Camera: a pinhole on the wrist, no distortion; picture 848 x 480 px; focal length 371.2 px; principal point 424.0 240.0 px. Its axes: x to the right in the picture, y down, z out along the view. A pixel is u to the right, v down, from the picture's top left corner.
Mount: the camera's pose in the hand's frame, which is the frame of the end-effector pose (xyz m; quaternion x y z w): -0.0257 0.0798 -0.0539 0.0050 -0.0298 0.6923 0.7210
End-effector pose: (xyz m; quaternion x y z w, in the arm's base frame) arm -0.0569 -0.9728 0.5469 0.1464 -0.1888 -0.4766 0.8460
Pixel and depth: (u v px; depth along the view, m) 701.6 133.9 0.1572
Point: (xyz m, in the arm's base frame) 0.0420 -0.9016 0.7282
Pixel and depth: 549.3 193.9 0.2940
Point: -0.0453 -0.9110 0.8351
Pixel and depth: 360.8 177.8 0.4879
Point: -0.2611 -1.0474 0.9228
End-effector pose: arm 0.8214 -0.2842 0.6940 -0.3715 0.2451 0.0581 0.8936
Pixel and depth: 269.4 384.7 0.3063
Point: 0.7925 -0.1456 0.9537
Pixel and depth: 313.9 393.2 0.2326
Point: 0.7723 -0.1524 0.8591
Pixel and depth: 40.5 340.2 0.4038
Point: 0.9055 -0.2986 1.1932
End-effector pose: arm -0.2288 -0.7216 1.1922 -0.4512 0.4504 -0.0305 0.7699
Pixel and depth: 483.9 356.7 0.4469
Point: -0.1020 -0.2991 1.2866
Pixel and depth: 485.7 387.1 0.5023
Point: -0.1027 -0.2294 1.3286
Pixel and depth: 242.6 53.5 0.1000
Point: -0.1937 -0.6858 1.1707
